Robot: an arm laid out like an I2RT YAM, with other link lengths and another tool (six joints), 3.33 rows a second.
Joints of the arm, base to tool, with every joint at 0 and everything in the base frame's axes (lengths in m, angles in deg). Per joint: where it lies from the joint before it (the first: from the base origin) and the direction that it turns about. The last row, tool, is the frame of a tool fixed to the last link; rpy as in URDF.
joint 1: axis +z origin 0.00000 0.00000 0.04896
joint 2: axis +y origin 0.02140 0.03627 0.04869
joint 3: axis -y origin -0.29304 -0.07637 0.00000
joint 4: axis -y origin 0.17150 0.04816 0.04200
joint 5: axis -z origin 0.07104 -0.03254 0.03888
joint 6: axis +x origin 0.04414 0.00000 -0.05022
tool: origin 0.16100 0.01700 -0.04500 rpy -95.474 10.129 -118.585
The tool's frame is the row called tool.
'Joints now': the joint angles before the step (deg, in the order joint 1, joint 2, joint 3, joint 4, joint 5, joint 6). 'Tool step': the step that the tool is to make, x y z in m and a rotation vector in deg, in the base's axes. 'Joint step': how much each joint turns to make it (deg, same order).
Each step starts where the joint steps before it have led.
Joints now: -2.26 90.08 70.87 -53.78 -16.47 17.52
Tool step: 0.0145 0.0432 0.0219 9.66 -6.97 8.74
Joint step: 2.39 0.00 -0.02 5.74 -11.36 -2.86
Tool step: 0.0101 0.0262 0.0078 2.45 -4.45 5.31
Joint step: 4.20 0.45 0.00 4.97 -2.53 -0.06
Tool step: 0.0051 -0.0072 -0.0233 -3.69 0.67 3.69
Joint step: 0.20 4.17 0.03 0.53 1.78 -5.41
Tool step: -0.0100 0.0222 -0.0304 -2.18 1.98 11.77
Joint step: 5.77 6.53 -0.02 0.86 -0.35 -7.17
